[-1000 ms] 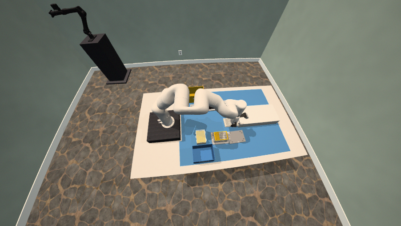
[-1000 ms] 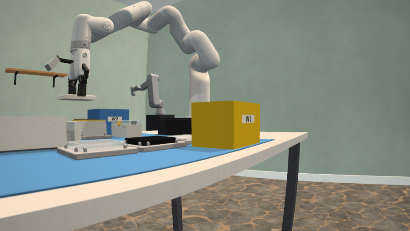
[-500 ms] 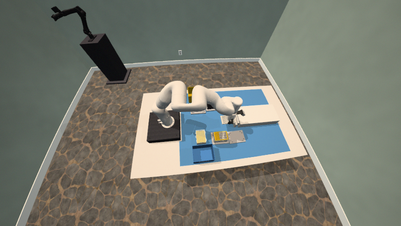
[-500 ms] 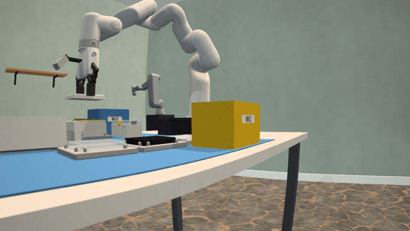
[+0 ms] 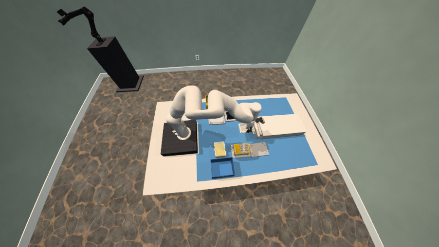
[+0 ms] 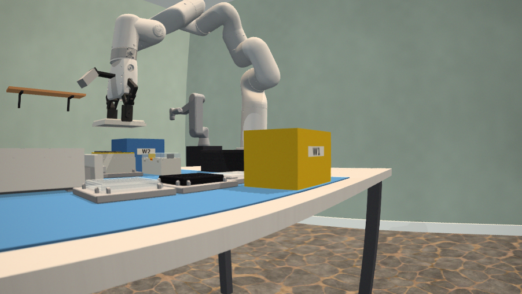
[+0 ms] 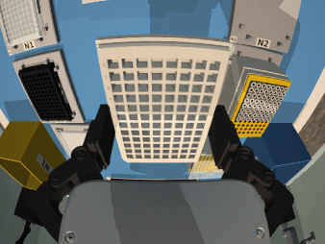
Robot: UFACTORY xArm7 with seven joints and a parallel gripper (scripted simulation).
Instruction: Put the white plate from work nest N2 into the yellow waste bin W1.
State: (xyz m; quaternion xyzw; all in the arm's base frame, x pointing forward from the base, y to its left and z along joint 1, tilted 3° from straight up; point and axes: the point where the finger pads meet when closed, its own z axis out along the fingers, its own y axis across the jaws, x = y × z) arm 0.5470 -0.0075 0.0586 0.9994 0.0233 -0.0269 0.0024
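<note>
Now: hand 350 mm to the right of the yellow bin W1, 260 mm past it and 120 mm above it. Round my hand: white plate: 10 mm below; grey nest N2: 160 mm to the right, 150 mm below, 120 mm ahead; yellow rack: 160 mm to the right, 100 mm below, 60 mm behind.
</note>
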